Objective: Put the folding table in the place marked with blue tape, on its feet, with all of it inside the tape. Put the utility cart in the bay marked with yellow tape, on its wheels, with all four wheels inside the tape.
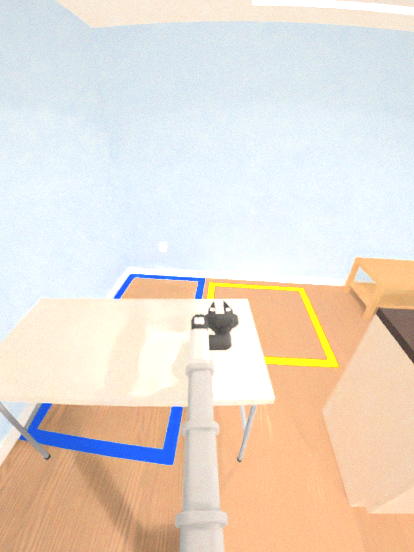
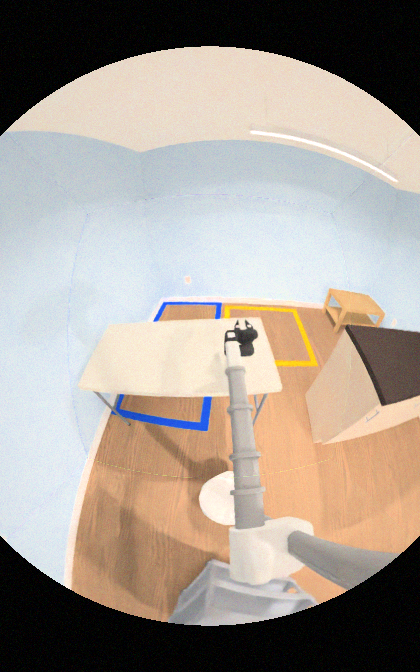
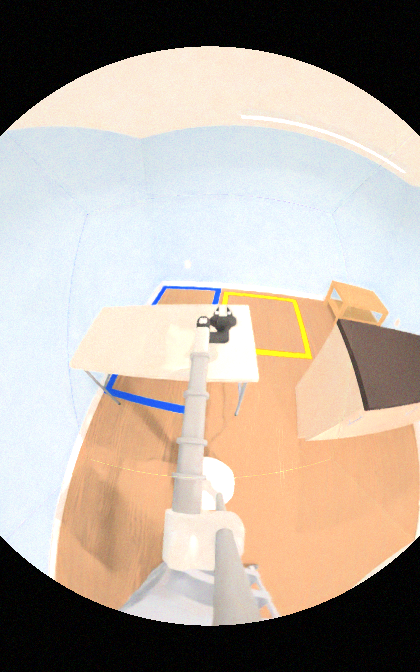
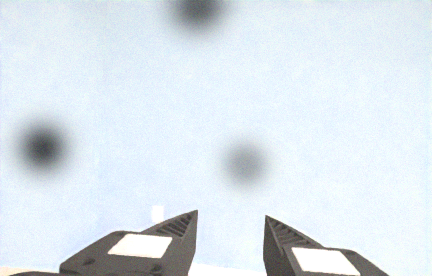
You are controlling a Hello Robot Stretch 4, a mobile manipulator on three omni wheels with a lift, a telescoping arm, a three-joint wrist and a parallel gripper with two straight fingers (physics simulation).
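Places are measured from the robot's base along level axes (x back, y right, z up), in millimetres.
Pixels of known places: gripper, fingertip midpoint: (image 1: 218, 302) (image 4: 230, 233).
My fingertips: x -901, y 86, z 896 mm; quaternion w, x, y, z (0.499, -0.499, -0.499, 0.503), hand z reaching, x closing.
Behind a point stands the place of what it marks.
The off-white folding table (image 1: 100, 340) @(x -850, y -460, z 715 mm) (image 2: 165, 355) (image 3: 130, 340) stands upright on grey legs. Its top covers the middle of the blue tape outline (image 1: 100, 445) @(x -688, y -598, z -27 mm) (image 2: 165, 420) (image 3: 145, 400) and reaches past it to the right, hiding the left part of the yellow tape outline (image 1: 300, 361) @(x -1278, y 831, z -28 mm) (image 2: 295, 363) (image 3: 285, 354). Both visible near feet are outside the blue tape. My gripper (image 1: 219, 304) @(x -901, y 86, z 896 mm) (image 2: 243, 324) (image 3: 223, 311) (image 4: 230, 233) @(x -901, y 86, z 896 mm) is open and empty, seen over the table's right end. A grey shelved thing (image 2: 210, 580) (image 3: 160, 590), probably the utility cart, is partly visible at the bottom, behind my arm.
A cabinet (image 1: 360, 415) @(x -622, y 803, z 381 mm) (image 2: 345, 395) (image 3: 330, 390) with a dark top stands at the right. A low wooden table (image 1: 395, 272) @(x -1948, y 2013, z 422 mm) (image 2: 357, 302) (image 3: 360, 295) stands behind it near the back wall. A wall runs along the left side of the blue tape.
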